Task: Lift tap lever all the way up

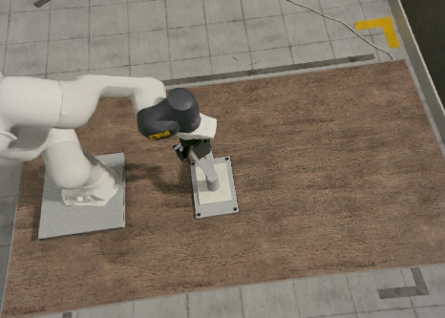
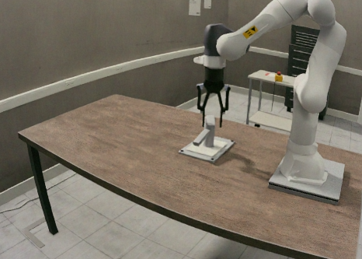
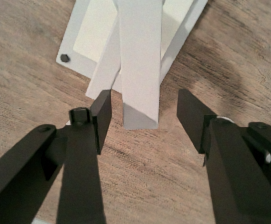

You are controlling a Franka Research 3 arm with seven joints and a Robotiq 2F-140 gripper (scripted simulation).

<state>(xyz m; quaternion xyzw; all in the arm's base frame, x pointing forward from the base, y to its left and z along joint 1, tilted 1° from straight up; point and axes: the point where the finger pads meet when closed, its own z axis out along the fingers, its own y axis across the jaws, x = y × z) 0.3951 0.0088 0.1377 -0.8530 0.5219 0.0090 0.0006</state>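
Right now my hand is 20 mm short of the lever, 30 mm to the left of it and 20 mm above it. Round my hand: white tap: 30 mm ahead, 60 mm to the right, 60 mm below.
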